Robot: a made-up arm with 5 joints.
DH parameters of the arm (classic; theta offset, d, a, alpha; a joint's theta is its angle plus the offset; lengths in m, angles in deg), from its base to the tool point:
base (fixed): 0 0 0.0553 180
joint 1: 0 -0.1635 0.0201 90
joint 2: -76.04 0 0.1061 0
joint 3: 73.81 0 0.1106 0
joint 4: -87.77 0.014 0 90
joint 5: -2.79 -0.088 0 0
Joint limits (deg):
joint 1: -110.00..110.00
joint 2: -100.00..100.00
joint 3: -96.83..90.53
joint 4: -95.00..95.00
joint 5: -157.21..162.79
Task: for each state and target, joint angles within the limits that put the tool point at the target. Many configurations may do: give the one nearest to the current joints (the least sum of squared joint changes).
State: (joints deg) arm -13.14 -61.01 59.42 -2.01 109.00
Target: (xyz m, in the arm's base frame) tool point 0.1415 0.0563 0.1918
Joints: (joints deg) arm -25.33 -87.36 70.36 42.91 109.00
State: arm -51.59 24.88 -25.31 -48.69 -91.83
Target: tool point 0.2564 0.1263 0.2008
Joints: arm -28.75 12.82 31.06 -54.43 -91.83
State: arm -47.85 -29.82 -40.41 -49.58 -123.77
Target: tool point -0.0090 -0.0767 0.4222
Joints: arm -58.07 -41.05 -47.31 -54.08 -123.77
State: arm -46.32 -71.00 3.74 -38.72 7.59
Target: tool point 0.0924 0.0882 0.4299
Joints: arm -58.77 -29.37 -14.91 -28.09 7.59
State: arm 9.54 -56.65 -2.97 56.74 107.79
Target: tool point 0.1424 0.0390 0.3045
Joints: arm -15.69 -59.32 7.47 67.08 107.79
